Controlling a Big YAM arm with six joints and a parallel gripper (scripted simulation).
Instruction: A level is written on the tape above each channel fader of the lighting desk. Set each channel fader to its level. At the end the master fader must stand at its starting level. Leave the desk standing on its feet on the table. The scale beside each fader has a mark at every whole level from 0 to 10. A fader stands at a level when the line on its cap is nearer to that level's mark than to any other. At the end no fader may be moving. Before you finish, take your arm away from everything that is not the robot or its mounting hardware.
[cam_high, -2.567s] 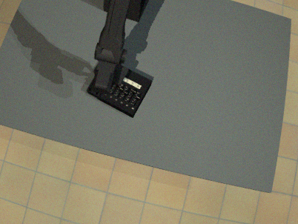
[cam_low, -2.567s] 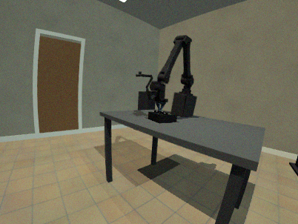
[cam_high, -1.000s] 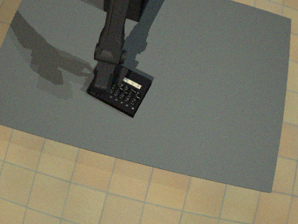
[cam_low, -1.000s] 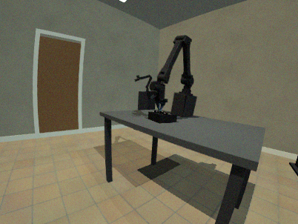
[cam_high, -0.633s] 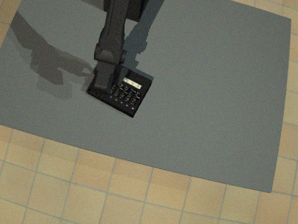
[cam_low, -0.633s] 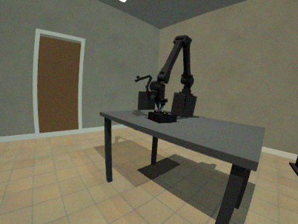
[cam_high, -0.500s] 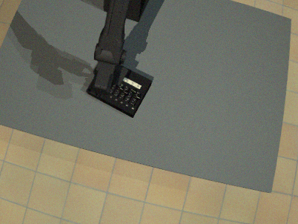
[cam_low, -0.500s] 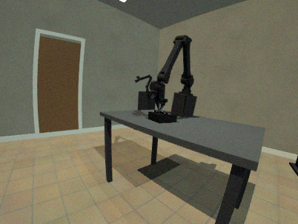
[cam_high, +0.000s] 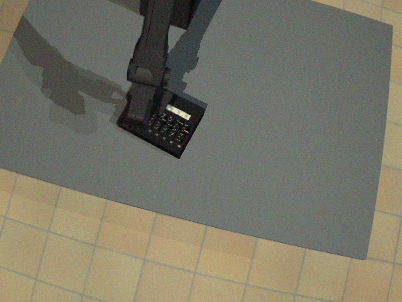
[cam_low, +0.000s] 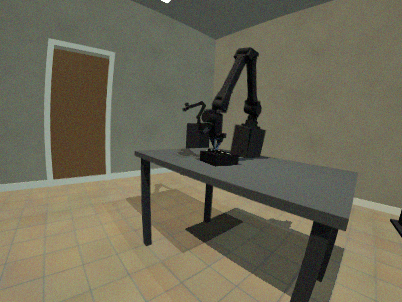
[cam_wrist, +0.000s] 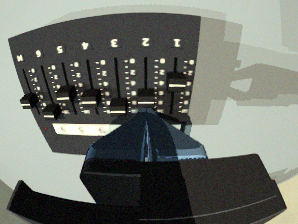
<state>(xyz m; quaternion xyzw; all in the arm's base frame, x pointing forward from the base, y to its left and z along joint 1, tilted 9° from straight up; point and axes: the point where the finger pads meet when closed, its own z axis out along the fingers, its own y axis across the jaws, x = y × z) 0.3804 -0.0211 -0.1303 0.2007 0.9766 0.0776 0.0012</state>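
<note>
Right now my hand is 3 cm short of the fader cap 4 and 3 cm to the right of it. The rest, counted from my hand: fader cap 1: 2 cm ahead, 3 cm to the right; master fader cap: 6 cm ahead, 10 cm to the left; fader cap 5: 4 cm ahead, 5 cm to the left.
</note>
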